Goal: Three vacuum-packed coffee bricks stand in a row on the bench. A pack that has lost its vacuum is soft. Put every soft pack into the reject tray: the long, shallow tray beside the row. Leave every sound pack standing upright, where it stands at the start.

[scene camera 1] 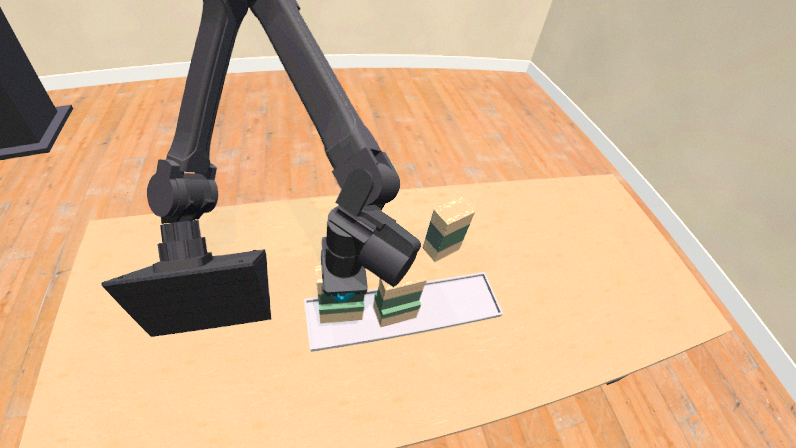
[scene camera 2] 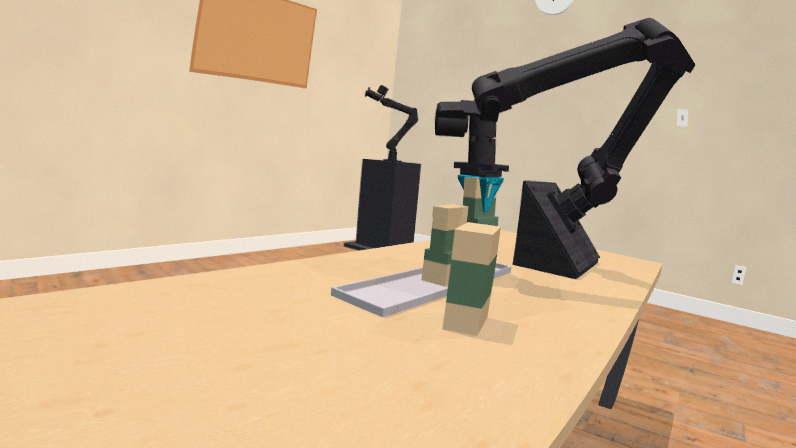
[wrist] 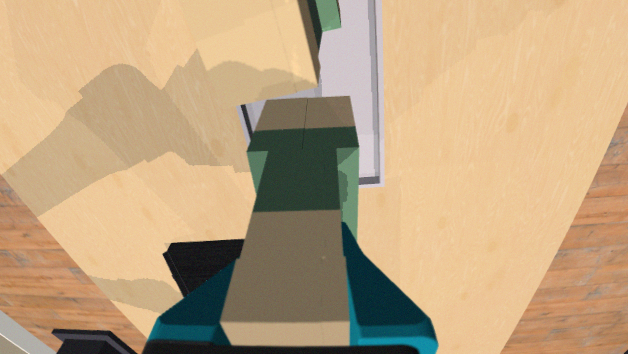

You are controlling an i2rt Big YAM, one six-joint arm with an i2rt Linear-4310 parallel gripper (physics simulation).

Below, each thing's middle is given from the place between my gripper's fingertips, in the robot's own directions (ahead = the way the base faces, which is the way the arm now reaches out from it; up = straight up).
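You'd find the reject tray [scene camera 1: 443, 303] 0.14 m ahead of my hand and 0.14 m below it.
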